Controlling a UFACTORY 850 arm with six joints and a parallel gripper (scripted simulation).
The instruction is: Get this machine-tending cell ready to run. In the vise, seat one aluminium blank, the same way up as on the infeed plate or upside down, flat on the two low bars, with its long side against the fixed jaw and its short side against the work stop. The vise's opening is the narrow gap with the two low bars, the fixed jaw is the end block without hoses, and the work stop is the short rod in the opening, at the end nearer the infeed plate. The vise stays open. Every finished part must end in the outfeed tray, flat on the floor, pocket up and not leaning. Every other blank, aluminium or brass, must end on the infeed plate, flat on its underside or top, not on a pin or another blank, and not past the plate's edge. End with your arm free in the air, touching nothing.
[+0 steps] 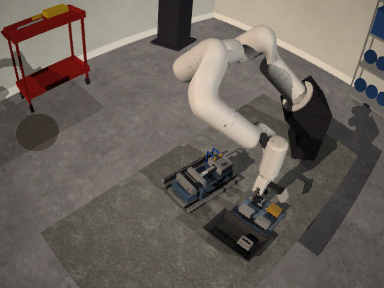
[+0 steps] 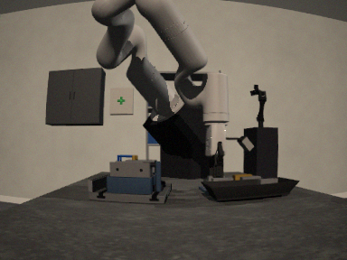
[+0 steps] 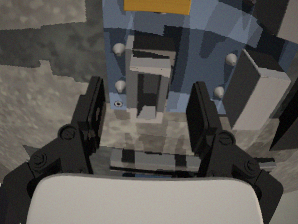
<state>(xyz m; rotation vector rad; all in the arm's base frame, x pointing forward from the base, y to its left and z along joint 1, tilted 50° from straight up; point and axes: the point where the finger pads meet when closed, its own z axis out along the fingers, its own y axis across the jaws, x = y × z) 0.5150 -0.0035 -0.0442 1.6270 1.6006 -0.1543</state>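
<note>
Now: the brass blank 9 cm to the left of my hand, 3 cm below it and 2 cm ahead of it. The rest, counted from my hand: vise 26 cm to the right, 4 cm ahead, 1 cm below.
</note>
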